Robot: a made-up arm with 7 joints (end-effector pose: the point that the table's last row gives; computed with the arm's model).
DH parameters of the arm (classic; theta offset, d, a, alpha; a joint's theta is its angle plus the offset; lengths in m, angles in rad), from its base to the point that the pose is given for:
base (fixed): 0 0.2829 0.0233 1.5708
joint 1: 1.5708 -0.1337 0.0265 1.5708
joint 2: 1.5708 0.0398 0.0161 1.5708
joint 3: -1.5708 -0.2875 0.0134 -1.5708
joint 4: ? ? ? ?
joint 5: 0 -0.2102 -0.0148 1.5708
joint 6: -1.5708 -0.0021 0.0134 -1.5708
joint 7: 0.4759 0 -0.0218 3.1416
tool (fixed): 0.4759 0.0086 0 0
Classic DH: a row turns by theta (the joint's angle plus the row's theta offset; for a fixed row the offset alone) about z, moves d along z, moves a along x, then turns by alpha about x.
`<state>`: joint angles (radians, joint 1 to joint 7).
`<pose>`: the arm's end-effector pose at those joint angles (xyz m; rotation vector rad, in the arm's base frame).
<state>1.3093 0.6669 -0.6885 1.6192 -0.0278 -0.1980 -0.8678</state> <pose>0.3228 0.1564 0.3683 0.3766 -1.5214 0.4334</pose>
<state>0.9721 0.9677 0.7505 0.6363 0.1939 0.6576 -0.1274</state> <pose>0.2460 0.5302 0.3168 -0.5399 0.1166 1.0984</pose>
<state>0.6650 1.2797 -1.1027 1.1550 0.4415 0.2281 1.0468</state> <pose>0.2879 0.4212 0.1560 0.5544 1.1820 -0.8841</pose>
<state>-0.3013 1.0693 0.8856 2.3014 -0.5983 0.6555 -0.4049</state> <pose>0.1684 0.2661 0.2494 1.4983 -0.6859 1.3282</pose>
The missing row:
joint 4: 0 0.0268 -0.0113 1.5708
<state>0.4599 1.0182 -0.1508 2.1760 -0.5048 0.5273 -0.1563</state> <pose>0.2235 0.2147 0.2622 1.3641 -0.6555 0.5150</pose>
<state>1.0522 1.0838 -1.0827 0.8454 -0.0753 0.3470 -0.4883</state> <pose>0.3408 0.4014 0.2048 1.5402 0.2528 0.7664</pose>
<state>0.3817 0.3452 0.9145 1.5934 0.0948 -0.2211 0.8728</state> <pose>0.2382 0.3504 0.1975 0.4697 -0.6081 0.1025</pose>
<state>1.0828 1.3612 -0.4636 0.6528 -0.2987 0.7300 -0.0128</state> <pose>0.2439 0.5349 0.3440 0.9551 0.8767 1.3757</pose>
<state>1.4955 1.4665 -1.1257 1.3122 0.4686 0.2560 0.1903</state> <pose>0.2318 0.4259 0.3863 0.9498 0.0832 0.2857</pose>
